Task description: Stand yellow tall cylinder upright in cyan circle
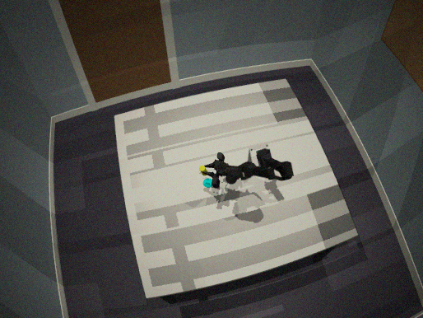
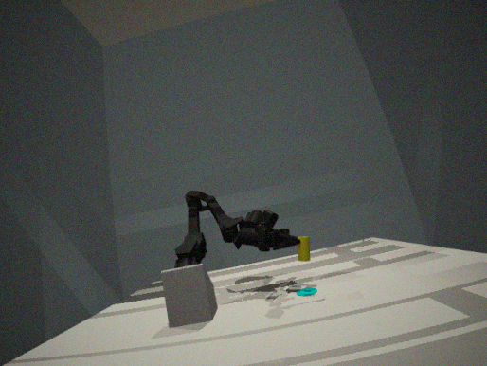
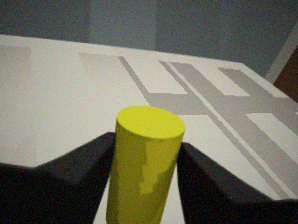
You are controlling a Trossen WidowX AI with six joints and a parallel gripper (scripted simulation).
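Now: the cyan circle 140 mm below my gripper tip, 20 mm to the left of it and 20 mm behind it. Round my gripper tip: yellow tall cylinder: 20 mm below.
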